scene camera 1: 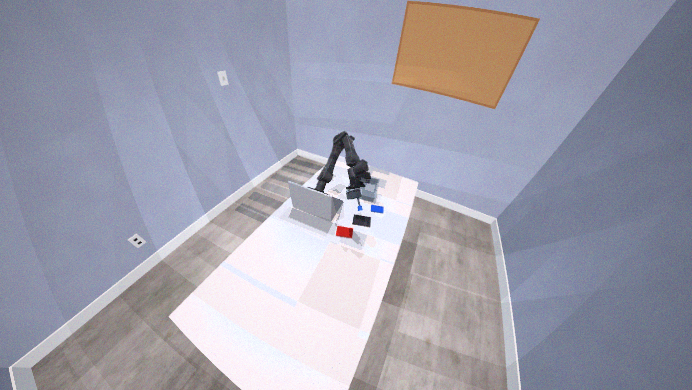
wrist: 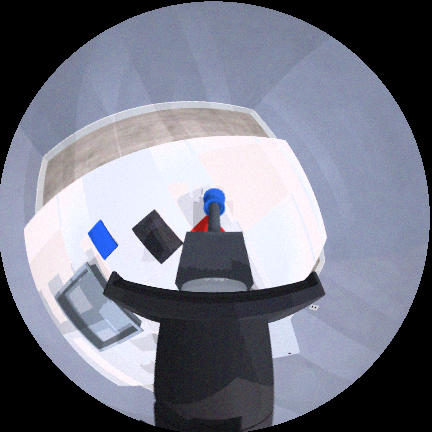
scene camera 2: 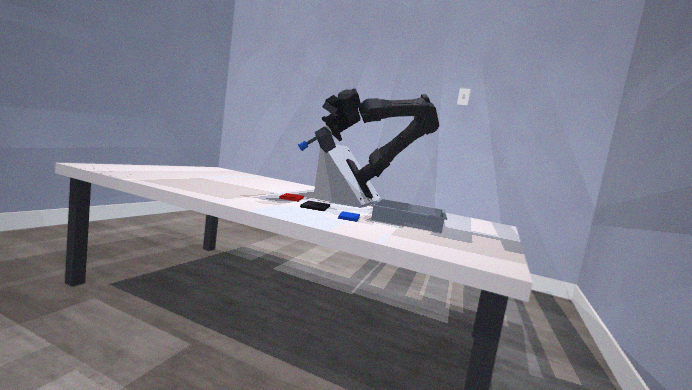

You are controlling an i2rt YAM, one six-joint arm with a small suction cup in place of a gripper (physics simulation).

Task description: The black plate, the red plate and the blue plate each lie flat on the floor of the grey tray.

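Seen in the pictures: hand at its tool point: (scene camera 1: 360,210) (wrist: 213,197) (scene camera 2: 300,147); arm's base at its link origin: (scene camera 2: 358,179).
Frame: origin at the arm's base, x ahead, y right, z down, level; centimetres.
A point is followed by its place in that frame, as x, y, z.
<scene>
The red plate (scene camera 1: 344,232) {30.4, 13.1, 8.8} (scene camera 2: 291,197) {33.7, 9.7, 8.8} (wrist: 201,225) {33.5, 10.3, 8.8} lies flat on the table and is partly hidden behind the suction tool in the wrist view. The black plate (scene camera 1: 361,220) {34.7, -1.9, 8.9} (scene camera 2: 315,205) {37.1, -3.7, 9.0} (wrist: 157,236) {34.6, -2.1, 9.0} lies flat between the red plate and the blue plate (scene camera 1: 377,209) {39.5, -17.8, 8.9} (scene camera 2: 349,216) {41.7, -20.0, 8.9} (wrist: 103,240) {38.3, -17.7, 8.9}, which lies flat beside the grey tray (scene camera 1: 369,199) {30.3, -22.9, 8.1} (scene camera 2: 407,218) {30.1, -35.0, 7.3} (wrist: 121,339) {10.8, -26.1, 4.9}. No plate shows inside the tray in the wrist view; its near wall hides the floor in scene camera 2. My suction cup (scene camera 1: 360,208) (scene camera 2: 302,146) (wrist: 214,199) is blue, carries nothing and hangs above the table, tilted.
A grey slanted bracket (scene camera 1: 312,202) {5.0, 12.6, -2.8} (scene camera 2: 327,175) {17.3, 5.5, -0.4} stands at the arm's base, behind the plates and beside the tray. The white table (scene camera 1: 260,320) {25.0, 77.4, 9.9} (scene camera 2: 425,250) {54.4, -48.8, 9.9} (wrist: 280,250) {12.0, 38.9, 9.9} carries all of them. Its long edge runs past the blue plate.
</scene>
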